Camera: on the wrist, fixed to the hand. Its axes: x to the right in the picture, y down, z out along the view.
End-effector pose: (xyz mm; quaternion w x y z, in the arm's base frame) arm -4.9 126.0 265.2 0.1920 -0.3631 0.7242 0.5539
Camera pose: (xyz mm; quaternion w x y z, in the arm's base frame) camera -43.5 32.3 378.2 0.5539 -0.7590 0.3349 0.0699
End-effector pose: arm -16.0 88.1 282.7 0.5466 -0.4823 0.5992 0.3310
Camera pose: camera -143.6 12.1 313.8 0.6582 -0.6674 0.1443 -0.3169
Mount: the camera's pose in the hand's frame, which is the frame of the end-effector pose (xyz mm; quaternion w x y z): -21.9 91.9 -118.8 0.6633 0.1903 0.0582 -0.7215
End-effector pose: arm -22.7 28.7 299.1 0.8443 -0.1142 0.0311 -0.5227
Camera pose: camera 27.4 68.4 161.5 0.2028 0.0929 -0.1121 -0.9683
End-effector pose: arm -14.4 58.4 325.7 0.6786 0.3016 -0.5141 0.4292
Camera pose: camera -46.6 194.8 267.4 0.7323 0.6751 -0.0022 -0.0895
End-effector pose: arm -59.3 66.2 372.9 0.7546 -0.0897 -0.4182 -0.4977
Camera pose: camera 77.6 60.4 307.6 0.1828 0.4148 -0.3929 -0.8001
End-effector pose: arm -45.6 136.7 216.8 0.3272 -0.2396 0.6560 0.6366
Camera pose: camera -112.8 23.5 292.3 0.6837 -0.6070 0.4024 0.0474
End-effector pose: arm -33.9 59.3 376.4 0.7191 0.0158 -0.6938 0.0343
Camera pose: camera 77.2 158.7 347.9 0.5391 0.6459 -0.4004 -0.3631
